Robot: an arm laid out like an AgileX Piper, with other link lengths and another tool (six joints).
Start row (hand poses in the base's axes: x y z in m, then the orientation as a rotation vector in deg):
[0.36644, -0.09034, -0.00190, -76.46, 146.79, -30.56]
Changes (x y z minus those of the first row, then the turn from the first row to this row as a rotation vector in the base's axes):
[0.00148, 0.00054, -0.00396, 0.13, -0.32, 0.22]
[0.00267, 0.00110, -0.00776, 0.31, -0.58, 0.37]
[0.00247, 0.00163, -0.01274, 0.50, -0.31, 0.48]
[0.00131, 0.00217, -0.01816, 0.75, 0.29, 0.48]
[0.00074, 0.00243, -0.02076, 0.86, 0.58, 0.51]
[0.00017, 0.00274, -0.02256, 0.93, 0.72, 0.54]
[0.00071, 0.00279, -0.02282, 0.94, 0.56, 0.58]
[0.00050, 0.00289, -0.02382, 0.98, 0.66, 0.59]
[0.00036, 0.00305, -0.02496, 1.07, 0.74, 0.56]
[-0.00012, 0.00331, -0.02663, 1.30, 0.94, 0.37]
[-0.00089, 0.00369, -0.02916, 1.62, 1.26, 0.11]
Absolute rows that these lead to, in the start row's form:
[0.36792, -0.08980, -0.00586, -76.49, 146.35, -30.52]
[0.36911, -0.08924, -0.00966, -76.46, 146.01, -30.38]
[0.36891, -0.08871, -0.01464, -76.69, 146.12, -29.97]
[0.36775, -0.08817, -0.02006, -76.97, 146.58, -29.31]
[0.36718, -0.08791, -0.02266, -77.14, 146.78, -29.00]
[0.36661, -0.08760, -0.02446, -77.24, 146.86, -28.82]
[0.36715, -0.08755, -0.02472, -77.19, 146.70, -28.89]
[0.36694, -0.08745, -0.02572, -77.25, 146.77, -28.78]
[0.36680, -0.08729, -0.02686, -77.23, 146.85, -28.62]
[0.36632, -0.08703, -0.02853, -77.04, 147.14, -28.23]
[0.36555, -0.08665, -0.03106, -76.81, 147.57, -27.67]

